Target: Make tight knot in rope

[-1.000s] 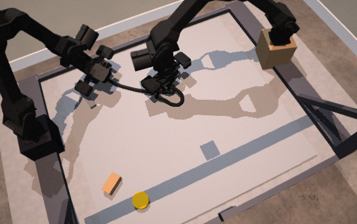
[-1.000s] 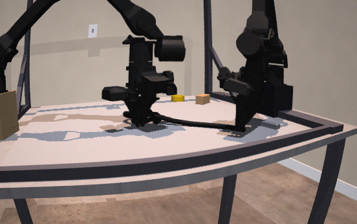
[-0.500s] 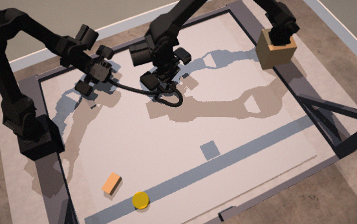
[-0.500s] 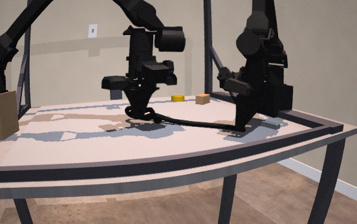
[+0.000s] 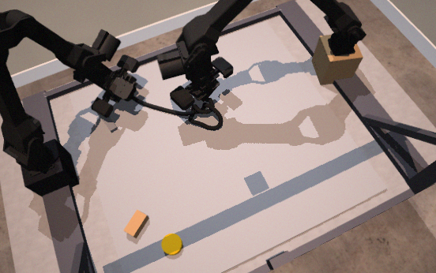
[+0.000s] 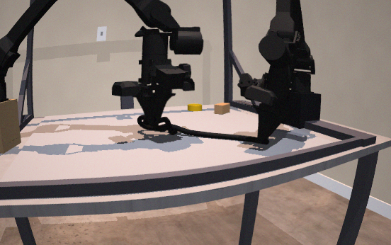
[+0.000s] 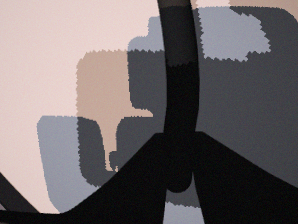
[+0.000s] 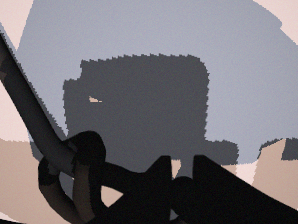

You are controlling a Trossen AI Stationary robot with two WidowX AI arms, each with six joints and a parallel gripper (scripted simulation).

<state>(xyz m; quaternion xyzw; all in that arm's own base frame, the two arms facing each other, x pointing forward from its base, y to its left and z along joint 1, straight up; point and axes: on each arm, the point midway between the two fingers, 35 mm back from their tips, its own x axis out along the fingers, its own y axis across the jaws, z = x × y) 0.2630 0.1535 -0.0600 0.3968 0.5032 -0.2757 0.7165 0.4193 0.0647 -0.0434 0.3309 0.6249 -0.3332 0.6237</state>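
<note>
Right now my left hand is 80 mm to the right of the grey bar, 30 mm past it and 30 mm above it. From my left hand the other things lie so: yellow disc (470 mm behind, 30 mm below, 20 mm to the left); orange block (390 mm behind, 90 mm to the left, 20 mm below).
</note>
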